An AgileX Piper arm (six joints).
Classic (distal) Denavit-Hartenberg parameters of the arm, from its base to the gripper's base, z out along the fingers. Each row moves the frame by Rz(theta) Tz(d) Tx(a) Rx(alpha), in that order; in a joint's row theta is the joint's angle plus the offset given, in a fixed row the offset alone. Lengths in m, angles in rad.
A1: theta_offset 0  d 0.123  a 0  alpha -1.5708
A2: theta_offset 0.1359  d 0  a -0.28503  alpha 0
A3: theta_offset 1.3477  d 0  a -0.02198  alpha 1.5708
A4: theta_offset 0  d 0.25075  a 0  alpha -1.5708
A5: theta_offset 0  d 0  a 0  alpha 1.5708
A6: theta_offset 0  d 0.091  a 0  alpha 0
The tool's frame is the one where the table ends.
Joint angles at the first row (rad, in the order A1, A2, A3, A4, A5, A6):
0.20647, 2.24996, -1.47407, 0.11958, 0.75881, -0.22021
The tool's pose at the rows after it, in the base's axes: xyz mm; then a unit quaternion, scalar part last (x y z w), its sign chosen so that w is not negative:
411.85, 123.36, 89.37, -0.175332, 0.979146, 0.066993, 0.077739
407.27, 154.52, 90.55, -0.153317, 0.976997, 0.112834, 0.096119
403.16, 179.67, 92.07, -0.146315, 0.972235, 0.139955, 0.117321
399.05, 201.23, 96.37, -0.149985, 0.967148, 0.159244, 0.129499
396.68, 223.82, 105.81, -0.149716, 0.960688, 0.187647, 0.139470
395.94, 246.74, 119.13, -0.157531, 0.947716, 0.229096, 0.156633
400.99, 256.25, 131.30, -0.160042, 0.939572, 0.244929, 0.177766
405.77, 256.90, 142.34, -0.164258, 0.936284, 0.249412, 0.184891
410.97, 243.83, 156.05, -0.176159, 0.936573, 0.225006, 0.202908
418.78, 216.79, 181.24, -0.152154, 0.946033, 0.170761, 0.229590
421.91, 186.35, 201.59, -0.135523, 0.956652, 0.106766, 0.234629
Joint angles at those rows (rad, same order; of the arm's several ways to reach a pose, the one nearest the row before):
0.26582, 2.24428, -1.47410, 0.17991, 0.72806, -0.21345
0.32327, 2.24644, -1.47407, 0.30506, 0.67777, -0.20655
0.37453, 2.24778, -1.47408, 0.38146, 0.62149, -0.20655
0.41934, 2.24777, -1.48702, 0.42903, 0.59826, -0.20869
0.46048, 2.24778, -1.52079, 0.49397, 0.59638, -0.21398
0.49507, 2.24779, -1.56344, 0.60682, 0.59318, -0.27869
0.50577, 2.24779, -1.60627, 0.63610, 0.58605, -0.29232
0.50068, 2.24263, -1.64120, 0.62677, 0.61028, -0.28628
0.47849, 2.21033, -1.64353, 0.54233, 0.61811, -0.26449
0.44056, 2.14732, -1.64353, 0.33255, 0.63011, -0.09566
0.39945, 2.09227, -1.64354, 0.13020, 0.69812, 0.04005

